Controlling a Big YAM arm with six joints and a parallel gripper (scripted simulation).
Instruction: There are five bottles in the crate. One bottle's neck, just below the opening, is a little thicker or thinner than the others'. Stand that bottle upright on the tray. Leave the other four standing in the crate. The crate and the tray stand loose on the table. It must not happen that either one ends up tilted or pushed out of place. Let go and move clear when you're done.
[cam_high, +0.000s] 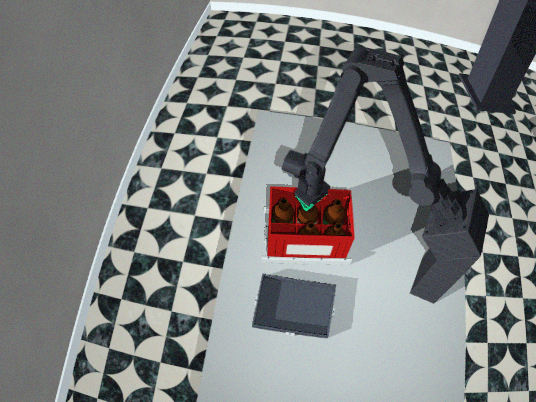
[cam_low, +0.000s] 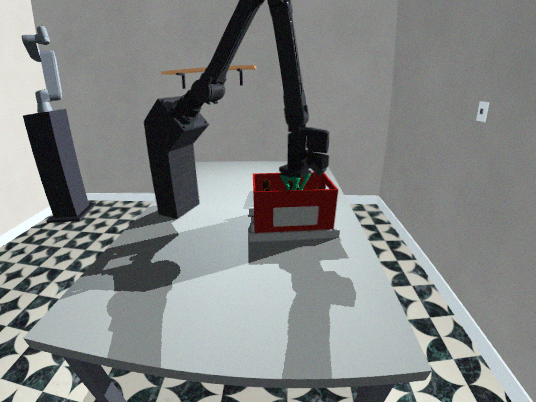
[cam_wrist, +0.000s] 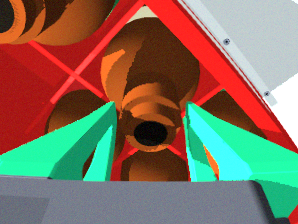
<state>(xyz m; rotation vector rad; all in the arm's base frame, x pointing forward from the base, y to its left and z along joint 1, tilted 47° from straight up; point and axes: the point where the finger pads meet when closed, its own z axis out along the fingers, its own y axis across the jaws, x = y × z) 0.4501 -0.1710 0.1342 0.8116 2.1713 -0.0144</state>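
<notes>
My gripper is now 60 mm above the glass bottle. From my hand the other things lie so: crate: 70 mm below, 40 mm to the left; dark grey tray: 310 mm to the left, 140 mm below, 60 mm ahead.
</notes>
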